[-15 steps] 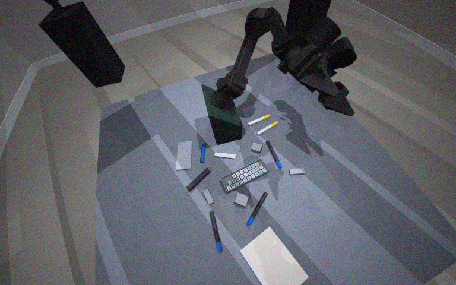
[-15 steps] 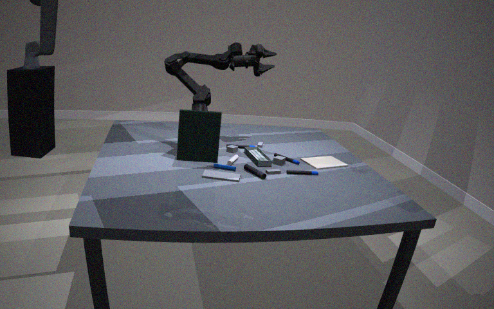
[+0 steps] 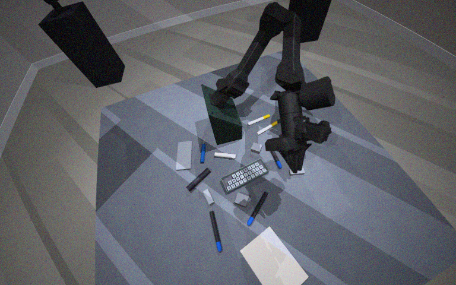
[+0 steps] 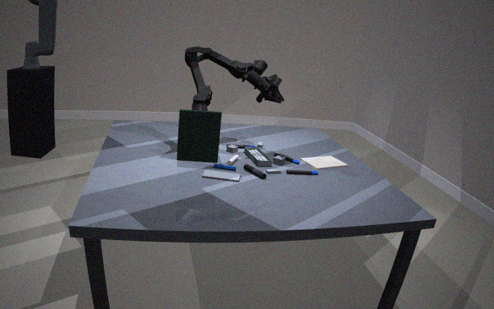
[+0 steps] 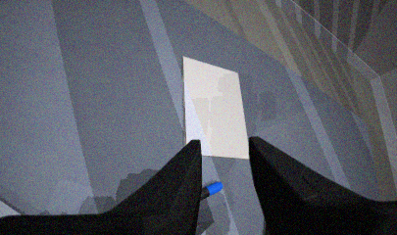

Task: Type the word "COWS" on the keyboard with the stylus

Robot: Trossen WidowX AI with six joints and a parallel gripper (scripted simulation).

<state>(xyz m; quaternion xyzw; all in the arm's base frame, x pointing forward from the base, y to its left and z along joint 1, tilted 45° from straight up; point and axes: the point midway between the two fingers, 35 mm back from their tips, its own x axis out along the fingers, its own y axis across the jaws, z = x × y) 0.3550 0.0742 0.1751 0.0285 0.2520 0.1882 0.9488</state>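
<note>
My gripper tip is 240 mm above the J key, 130 mm to the left of it and 100 mm past it. From my gripper tip the other things lie so: B key 240 mm below, 150 mm to the right, 90 mm behind; dark cylinder 320 mm to the right, 240 mm below, 130 mm behind; beige sheet 250 mm below, 220 mm ahead, 100 mm to the right.
</note>
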